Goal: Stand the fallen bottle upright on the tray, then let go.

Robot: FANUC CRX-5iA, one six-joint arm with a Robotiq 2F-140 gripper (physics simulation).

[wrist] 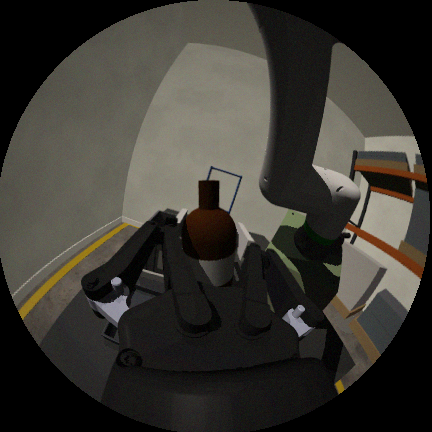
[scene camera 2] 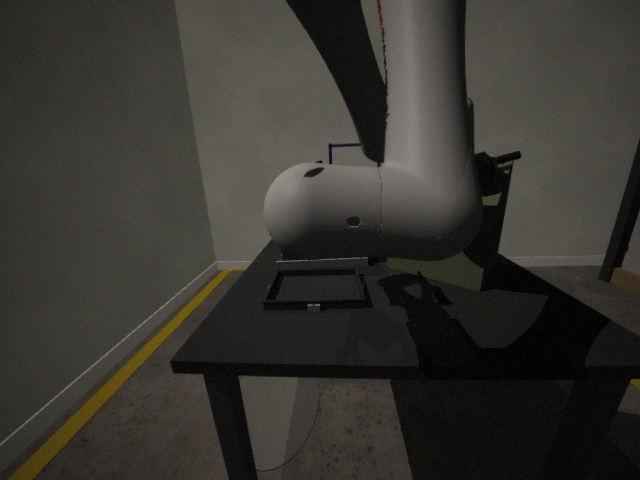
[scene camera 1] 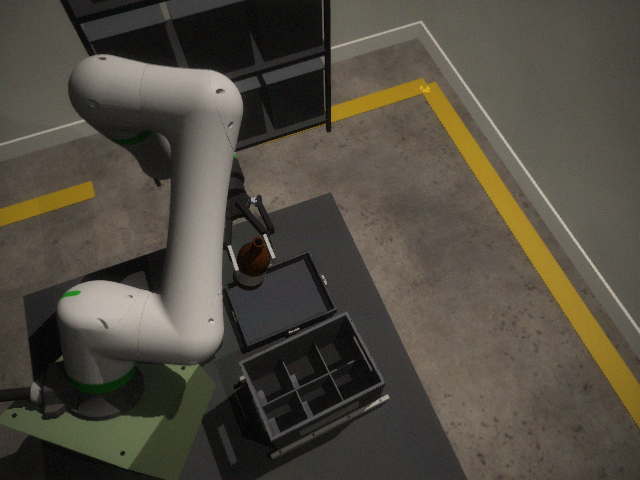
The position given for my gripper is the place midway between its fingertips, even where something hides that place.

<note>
In view: my gripper (scene camera 1: pixel 256 266) and a brown bottle (scene camera 1: pixel 253 259).
The brown bottle is seen too in the wrist view (wrist: pixel 208 233). My gripper shows as well in the wrist view (wrist: pixel 210 223).
</note>
